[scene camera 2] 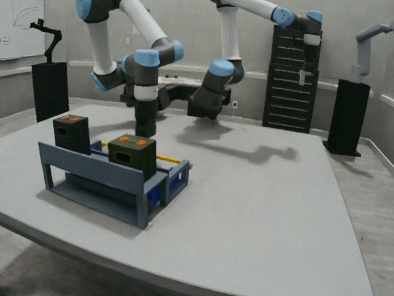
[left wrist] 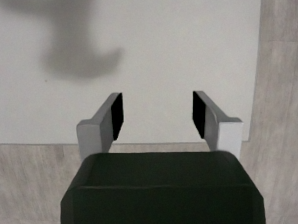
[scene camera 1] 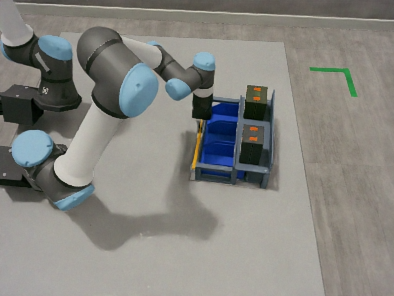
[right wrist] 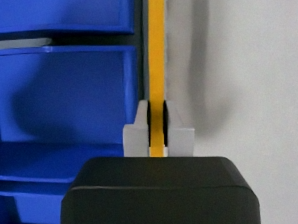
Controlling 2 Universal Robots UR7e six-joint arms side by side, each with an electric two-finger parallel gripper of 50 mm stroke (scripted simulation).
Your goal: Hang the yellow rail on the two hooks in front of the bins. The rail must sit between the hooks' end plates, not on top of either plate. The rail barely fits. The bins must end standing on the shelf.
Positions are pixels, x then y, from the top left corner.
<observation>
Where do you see a blue-grey shelf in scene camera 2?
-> At 135, 210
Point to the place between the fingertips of my right gripper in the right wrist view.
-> At 156, 114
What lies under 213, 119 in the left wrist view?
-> My left gripper.
</observation>
